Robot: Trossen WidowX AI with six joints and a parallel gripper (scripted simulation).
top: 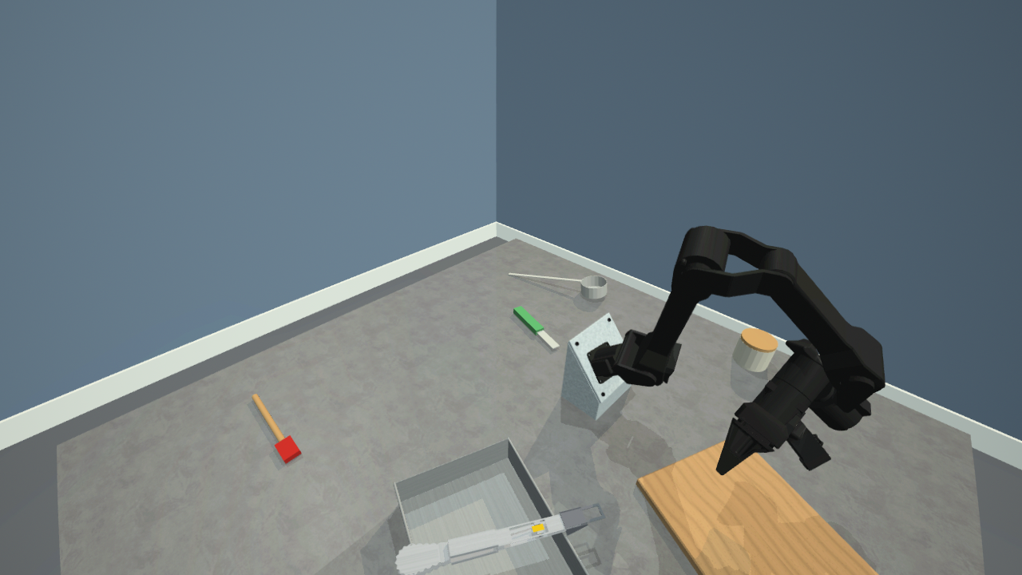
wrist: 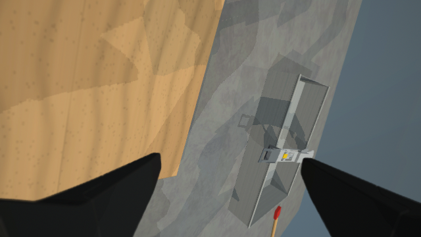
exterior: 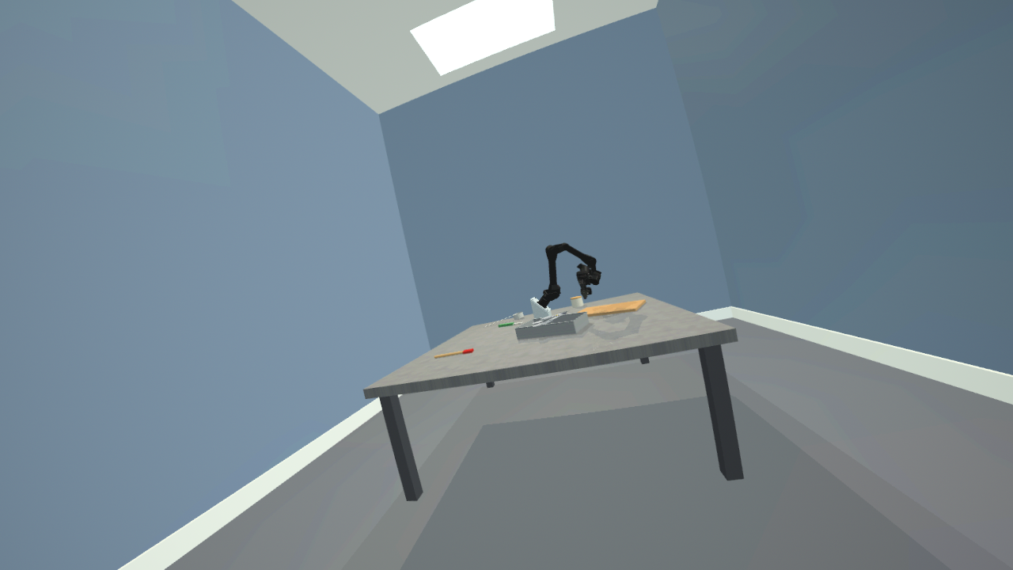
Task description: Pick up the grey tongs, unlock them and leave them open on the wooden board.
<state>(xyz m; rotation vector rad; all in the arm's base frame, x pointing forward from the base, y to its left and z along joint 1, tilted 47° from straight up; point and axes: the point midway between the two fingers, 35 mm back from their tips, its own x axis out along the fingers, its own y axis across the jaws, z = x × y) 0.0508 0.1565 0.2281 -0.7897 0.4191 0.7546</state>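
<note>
Right now my gripper tip is 23 cm short of the yellow lock piece, 14 cm to the left of it and 5 cm above it. Also, from my gripper tip: wooden lid: 45 cm behind, 9 cm to the right, 9 cm below; then roasting tin: 29 cm ahead, 16 cm to the right, 9 cm below; then wooden board: 11 cm to the left, 11 cm below, 2 cm behind.
</note>
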